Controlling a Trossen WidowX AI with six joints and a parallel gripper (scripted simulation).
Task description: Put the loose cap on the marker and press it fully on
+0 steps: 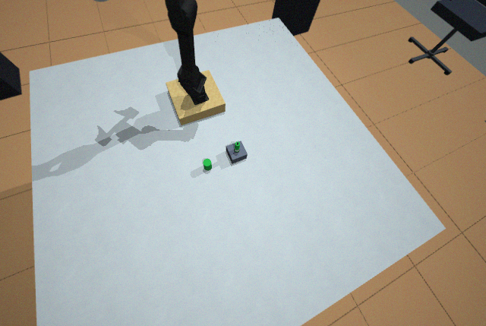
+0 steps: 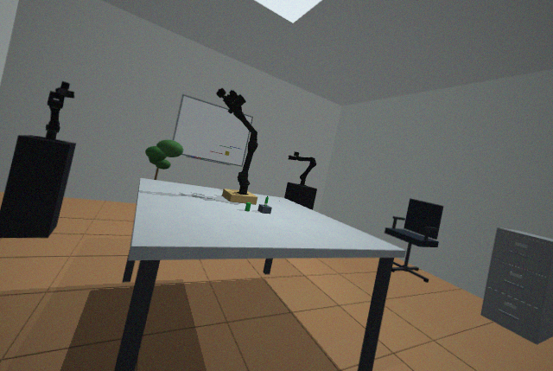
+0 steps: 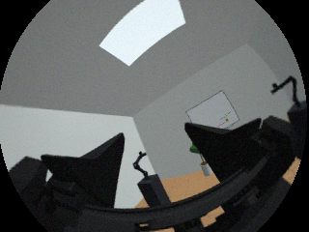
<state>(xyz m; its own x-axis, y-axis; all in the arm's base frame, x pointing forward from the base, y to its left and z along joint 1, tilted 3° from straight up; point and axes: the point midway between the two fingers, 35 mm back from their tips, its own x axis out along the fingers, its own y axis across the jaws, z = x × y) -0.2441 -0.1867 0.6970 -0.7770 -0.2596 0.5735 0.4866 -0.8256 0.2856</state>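
Right now my gripper tip is 540 mm short of the green cap, 140 mm to the right of it and 740 mm above it.
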